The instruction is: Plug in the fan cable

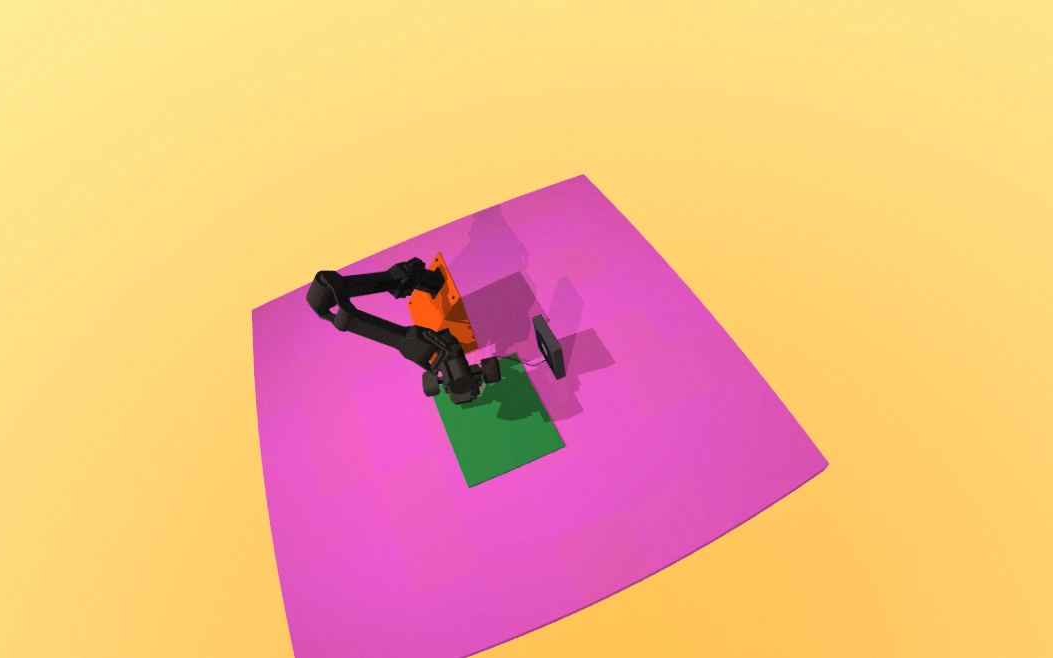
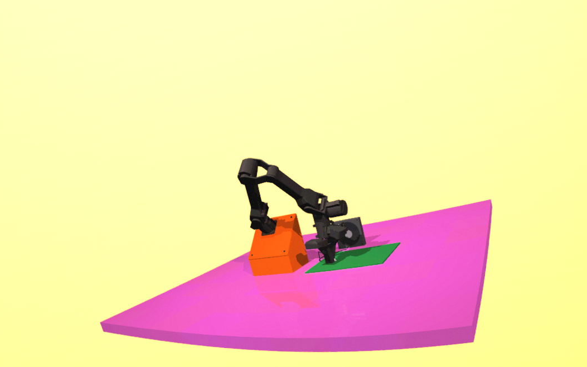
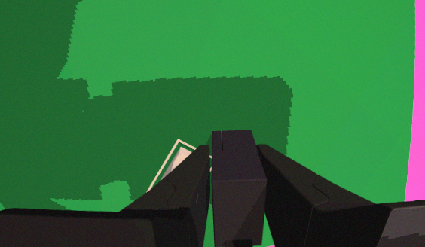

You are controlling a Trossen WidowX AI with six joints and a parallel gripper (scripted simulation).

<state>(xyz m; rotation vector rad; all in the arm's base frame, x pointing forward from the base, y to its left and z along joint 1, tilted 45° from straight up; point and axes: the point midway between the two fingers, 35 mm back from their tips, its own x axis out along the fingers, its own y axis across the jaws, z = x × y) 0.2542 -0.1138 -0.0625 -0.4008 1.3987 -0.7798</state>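
My gripper tip is 1 cm past the white-framed fan header, 3 cm to the right of it and 2 cm above it. Also, from my gripper tip: black fan 22 cm to the left, 4 cm above; green board 8 cm ahead, 3 cm to the left, 3 cm below; dark fan plug 1 cm behind, 1 cm above.
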